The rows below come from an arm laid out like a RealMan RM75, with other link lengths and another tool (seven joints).
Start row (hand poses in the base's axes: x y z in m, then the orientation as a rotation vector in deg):
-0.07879, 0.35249, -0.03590, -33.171, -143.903, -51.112
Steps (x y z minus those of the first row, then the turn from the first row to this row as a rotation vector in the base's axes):
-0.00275, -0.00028, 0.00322, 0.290, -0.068, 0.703
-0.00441, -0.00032, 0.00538, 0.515, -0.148, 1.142
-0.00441, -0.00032, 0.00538, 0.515, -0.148, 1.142
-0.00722, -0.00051, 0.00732, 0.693, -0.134, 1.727
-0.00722, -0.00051, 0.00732, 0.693, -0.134, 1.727
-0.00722, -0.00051, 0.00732, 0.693, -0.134, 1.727
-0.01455, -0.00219, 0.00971, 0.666, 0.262, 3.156
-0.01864, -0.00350, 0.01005, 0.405, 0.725, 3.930
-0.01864, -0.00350, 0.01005, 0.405, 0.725, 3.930
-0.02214, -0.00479, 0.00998, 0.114, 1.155, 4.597
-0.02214, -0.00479, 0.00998, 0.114, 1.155, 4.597
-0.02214, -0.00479, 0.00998, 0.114, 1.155, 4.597
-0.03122, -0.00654, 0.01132, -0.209, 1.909, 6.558
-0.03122, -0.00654, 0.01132, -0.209, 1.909, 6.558
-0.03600, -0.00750, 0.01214, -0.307, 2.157, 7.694
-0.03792, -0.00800, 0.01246, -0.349, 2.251, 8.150
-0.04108, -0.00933, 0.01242, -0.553, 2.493, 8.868
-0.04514, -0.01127, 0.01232, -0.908, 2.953, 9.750
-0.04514, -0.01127, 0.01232, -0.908, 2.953, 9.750
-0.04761, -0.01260, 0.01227, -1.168, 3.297, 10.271
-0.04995, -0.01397, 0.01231, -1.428, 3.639, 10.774
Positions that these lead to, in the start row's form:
-0.08154, 0.35221, -0.03268, -32.141, -143.844, -51.240
-0.08320, 0.35217, -0.03052, -31.472, -143.811, -51.390
-0.08320, 0.35217, -0.03052, -31.472, -143.811, -51.390
-0.08601, 0.35198, -0.02858, -30.658, -143.729, -51.382
-0.08601, 0.35198, -0.02858, -30.658, -143.729, -51.382
-0.08601, 0.35198, -0.02858, -30.658, -143.729, -51.382
-0.09334, 0.35030, -0.02619, -28.936, -143.468, -50.624
-0.09743, 0.34899, -0.02585, -28.164, -143.243, -49.794
-0.09743, 0.34899, -0.02585, -28.164, -143.243, -49.794
-0.10093, 0.34770, -0.02592, -27.532, -143.054, -48.987
-0.10093, 0.34770, -0.02592, -27.532, -143.054, -48.987
-0.10093, 0.34770, -0.02592, -27.532, -143.054, -48.987
-0.11001, 0.34595, -0.02458, -25.353, -142.617, -47.505
-0.11001, 0.34595, -0.02458, -25.353, -142.617, -47.505
-0.11479, 0.34499, -0.02376, -24.008, -142.464, -46.844
-0.11671, 0.34449, -0.02344, -23.468, -142.406, -46.578
-0.11987, 0.34316, -0.02348, -22.693, -142.305, -45.951
-0.12393, 0.34122, -0.02358, -21.830, -142.088, -44.980
-0.12393, 0.34122, -0.02358, -21.830, -142.088, -44.980
-0.12640, 0.33989, -0.02363, -21.361, -141.920, -44.315
-0.12874, 0.33852, -0.02359, -20.916, -141.751, -43.658

